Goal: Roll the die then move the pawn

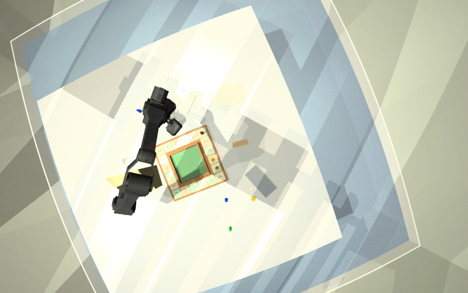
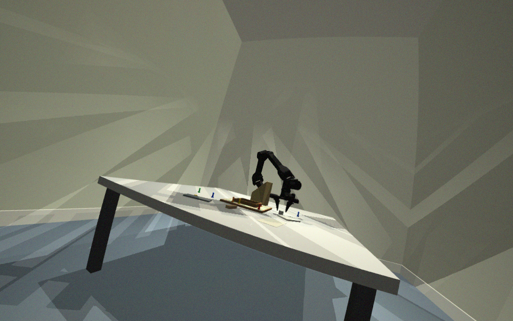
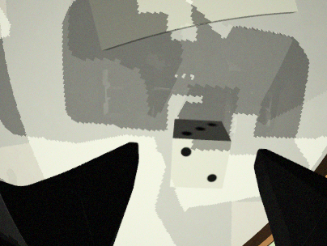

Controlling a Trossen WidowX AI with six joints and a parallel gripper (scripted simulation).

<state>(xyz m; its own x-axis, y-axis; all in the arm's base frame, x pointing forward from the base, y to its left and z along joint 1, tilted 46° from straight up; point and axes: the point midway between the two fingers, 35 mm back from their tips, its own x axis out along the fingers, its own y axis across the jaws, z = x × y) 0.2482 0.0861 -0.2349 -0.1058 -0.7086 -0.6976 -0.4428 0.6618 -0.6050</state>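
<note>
My gripper tip is 1 cm above the white die. Round my gripper tip: yellow pawn (12 cm ahead, 25 cm to the right, 1 cm above); red pawn (12 cm ahead, 12 cm to the right, 1 cm above); green tray (1 cm ahead, 23 cm to the right, 1 cm below).
</note>
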